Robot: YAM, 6 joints.
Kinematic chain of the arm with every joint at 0, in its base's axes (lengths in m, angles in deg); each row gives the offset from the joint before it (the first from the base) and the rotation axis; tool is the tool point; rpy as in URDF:
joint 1: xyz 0 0 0.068 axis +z
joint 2: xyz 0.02 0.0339 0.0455 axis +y
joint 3: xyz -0.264 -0.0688 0 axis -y
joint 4: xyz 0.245 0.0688 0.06 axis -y
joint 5: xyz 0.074 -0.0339 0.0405 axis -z
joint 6: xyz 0.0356 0 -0.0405 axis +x
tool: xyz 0 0 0 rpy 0 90 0
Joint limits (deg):
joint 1: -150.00..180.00
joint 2: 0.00..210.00
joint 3: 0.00..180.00
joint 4: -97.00..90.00
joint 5: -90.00..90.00
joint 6: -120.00..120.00
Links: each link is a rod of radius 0.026 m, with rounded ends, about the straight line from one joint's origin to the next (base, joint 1, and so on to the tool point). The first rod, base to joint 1, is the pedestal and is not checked.
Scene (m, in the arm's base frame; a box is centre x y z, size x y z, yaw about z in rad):
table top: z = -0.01
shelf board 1: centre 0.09 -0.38 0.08 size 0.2 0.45 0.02 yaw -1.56
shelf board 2: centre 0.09 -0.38 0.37 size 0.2 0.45 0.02 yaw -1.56
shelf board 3: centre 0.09 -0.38 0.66 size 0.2 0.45 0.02 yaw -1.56
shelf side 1: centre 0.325 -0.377 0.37 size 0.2 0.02 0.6 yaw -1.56
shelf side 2: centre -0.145 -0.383 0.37 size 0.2 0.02 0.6 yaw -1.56
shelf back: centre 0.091 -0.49 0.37 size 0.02 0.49 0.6 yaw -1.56
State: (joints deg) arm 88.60 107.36 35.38 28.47 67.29 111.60
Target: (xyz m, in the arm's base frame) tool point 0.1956 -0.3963 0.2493
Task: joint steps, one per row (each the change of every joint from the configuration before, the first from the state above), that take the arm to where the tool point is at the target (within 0.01 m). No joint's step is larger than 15 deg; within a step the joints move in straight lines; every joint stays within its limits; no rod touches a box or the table.
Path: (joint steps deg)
1: -14.02 -3.40 0.26 0.14 0.76 0.00
2: -14.02 -3.40 0.27 0.14 0.77 0.00
3: -14.01 -3.40 0.26 0.14 0.76 0.00
4: -14.02 -3.39 0.26 0.14 0.76 0.00
5: -14.02 -3.40 0.26 0.14 0.77 0.00
6: -14.02 -3.40 0.27 0.14 0.76 0.00
7: -14.02 -3.40 0.26 0.14 0.76 0.00
8: -14.02 -3.40 0.26 0.14 0.77 0.00
9: -14.01 -3.40 0.26 0.14 0.76 0.00
10: -7.32 11.98 12.41 1.54 -2.78 0.00
11: -7.32 11.97 12.40 1.54 -2.79 0.00
12: -7.32 11.97 12.40 1.53 -2.78 0.00

